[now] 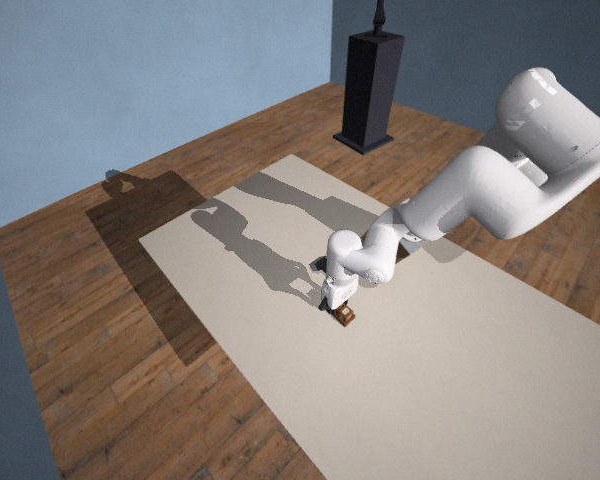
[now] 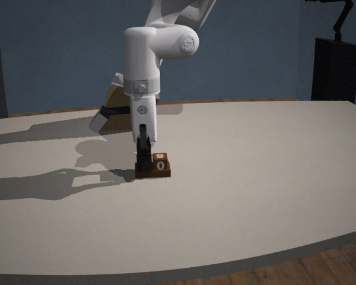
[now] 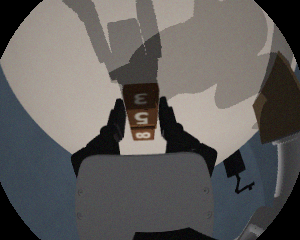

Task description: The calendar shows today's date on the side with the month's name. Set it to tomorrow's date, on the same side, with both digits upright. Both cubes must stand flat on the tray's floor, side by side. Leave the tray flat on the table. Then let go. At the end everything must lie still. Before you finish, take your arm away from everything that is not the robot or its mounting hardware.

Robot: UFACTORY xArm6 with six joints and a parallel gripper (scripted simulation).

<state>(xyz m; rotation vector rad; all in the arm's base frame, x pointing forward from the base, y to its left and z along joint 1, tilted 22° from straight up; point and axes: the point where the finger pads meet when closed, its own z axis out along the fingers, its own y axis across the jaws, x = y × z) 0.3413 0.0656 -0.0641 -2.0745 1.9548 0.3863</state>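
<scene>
The brown digit cube is 1 cm below my hand. Also, from my hand: brown cube (3 cm to the left, 1 cm below); brown calendar tray (3 cm below, 2 cm to the left).
</scene>
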